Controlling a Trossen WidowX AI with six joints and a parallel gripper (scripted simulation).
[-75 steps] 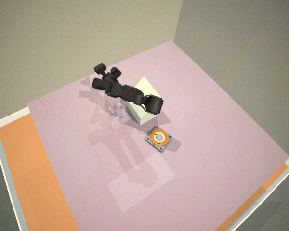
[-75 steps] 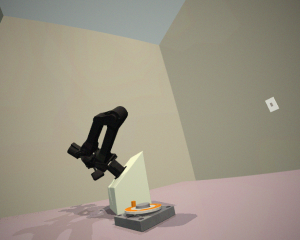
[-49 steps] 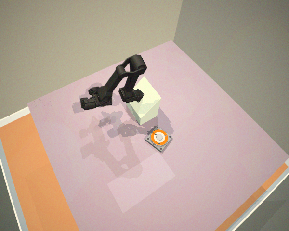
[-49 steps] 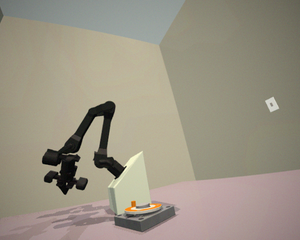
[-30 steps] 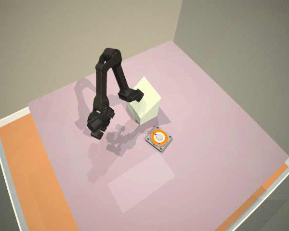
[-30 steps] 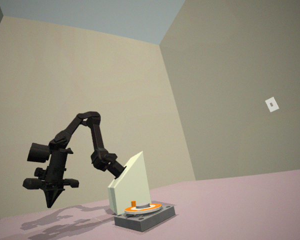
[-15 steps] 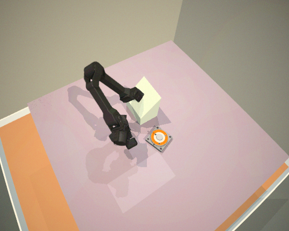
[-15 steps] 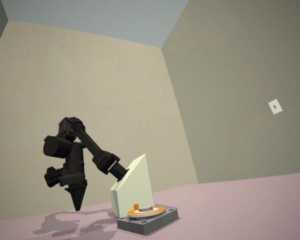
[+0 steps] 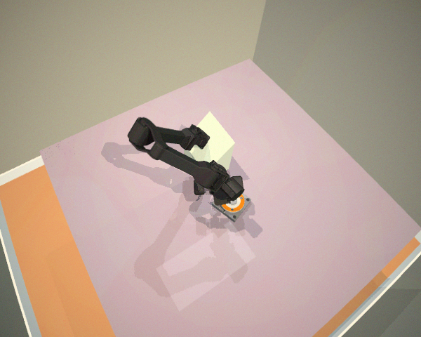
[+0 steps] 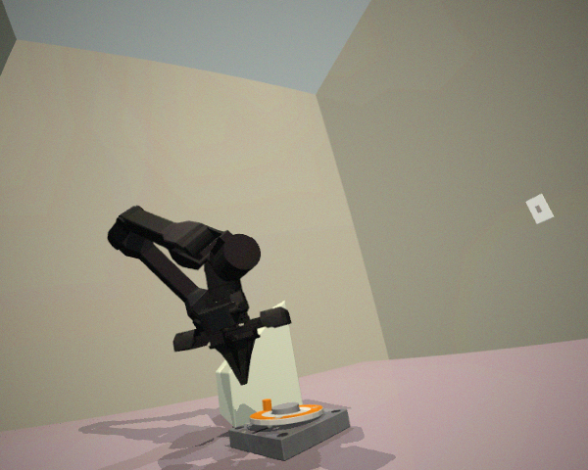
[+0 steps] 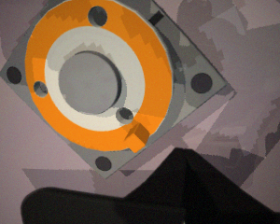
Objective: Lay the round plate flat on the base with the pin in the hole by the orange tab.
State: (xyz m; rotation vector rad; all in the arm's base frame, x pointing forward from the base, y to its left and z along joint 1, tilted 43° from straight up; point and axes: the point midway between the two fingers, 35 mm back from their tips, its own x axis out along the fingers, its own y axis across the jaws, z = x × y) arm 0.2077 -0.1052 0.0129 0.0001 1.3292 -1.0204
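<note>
Right now the round orange-and-white plate is 40 mm below my gripper tip, 30 mm to the left of it and 30 mm ahead of it. Also, from my gripper tip: square grey base (60 mm below, 50 mm ahead, 40 mm to the left).
</note>
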